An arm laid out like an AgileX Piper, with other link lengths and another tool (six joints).
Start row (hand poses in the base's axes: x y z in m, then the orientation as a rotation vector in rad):
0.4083 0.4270 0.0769 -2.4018 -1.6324 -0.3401
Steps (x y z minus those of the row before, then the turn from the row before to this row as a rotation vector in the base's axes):
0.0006 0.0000 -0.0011 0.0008 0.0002 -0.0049
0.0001 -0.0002 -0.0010 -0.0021 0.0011 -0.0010
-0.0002 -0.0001 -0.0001 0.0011 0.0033 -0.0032
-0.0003 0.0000 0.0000 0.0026 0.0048 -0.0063
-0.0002 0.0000 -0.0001 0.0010 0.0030 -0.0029
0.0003 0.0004 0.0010 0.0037 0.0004 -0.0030
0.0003 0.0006 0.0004 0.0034 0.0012 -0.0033
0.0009 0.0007 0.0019 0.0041 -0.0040 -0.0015
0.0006 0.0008 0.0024 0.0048 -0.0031 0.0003
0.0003 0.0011 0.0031 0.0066 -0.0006 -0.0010
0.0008 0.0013 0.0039 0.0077 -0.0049 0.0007
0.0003 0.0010 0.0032 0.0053 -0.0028 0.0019
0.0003 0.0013 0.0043 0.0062 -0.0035 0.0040
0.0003 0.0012 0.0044 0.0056 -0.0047 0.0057
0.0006 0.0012 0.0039 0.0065 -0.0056 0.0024
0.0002 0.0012 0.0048 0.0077 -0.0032 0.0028
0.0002 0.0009 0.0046 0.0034 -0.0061 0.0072
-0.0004 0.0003 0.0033 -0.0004 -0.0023 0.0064
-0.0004 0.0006 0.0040 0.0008 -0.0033 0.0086
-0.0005 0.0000 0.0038 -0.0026 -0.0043 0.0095
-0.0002 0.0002 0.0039 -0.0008 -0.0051 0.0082
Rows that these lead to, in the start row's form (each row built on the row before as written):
0.4089 0.4270 0.0758 -2.4056 -1.6262 -0.3413
0.4090 0.4268 0.0748 -2.4078 -1.6258 -0.3385
0.4088 0.4267 0.0747 -2.4091 -1.6201 -0.3357
0.4085 0.4267 0.0747 -2.4117 -1.6094 -0.3326
0.4083 0.4267 0.0746 -2.4129 -1.6043 -0.3301
0.4086 0.4271 0.0756 -2.4127 -1.5987 -0.3328
0.4089 0.4277 0.0760 -2.4128 -1.5925 -0.3343
0.4098 0.4284 0.0779 -2.4119 -1.5902 -0.3425
0.4104 0.4292 0.0803 -2.4087 -1.5892 -0.3498
0.4107 0.4303 0.0834 -2.4048 -1.5847 -0.3554
0.4115 0.4316 0.0873 -2.3994 -1.5833 -0.3669
0.4118 0.4326 0.0905 -2.3943 -1.5837 -0.3738
0.4121 0.4339 0.0948 -2.3868 -1.5863 -0.3818
0.4124 0.4351 0.0992 -2.3785 -1.5916 -0.3905
0.4130 0.4363 0.1031 -2.3725 -1.5930 -0.4016
0.4132 0.4375 0.1079 -2.3649 -1.5931 -0.4104
0.4134 0.4384 0.1125 -2.3569 -1.6018 -0.4189
0.4130 0.4387 0.1158 -2.3518 -1.6102 -0.4202
0.4126 0.4393 0.1198 -2.3440 -1.6207 -0.4231
0.4121 0.4393 0.1236 -2.3379 -1.6346 -0.4246
0.4119 0.4395 0.1275 -2.3318 -1.6464 -0.4287

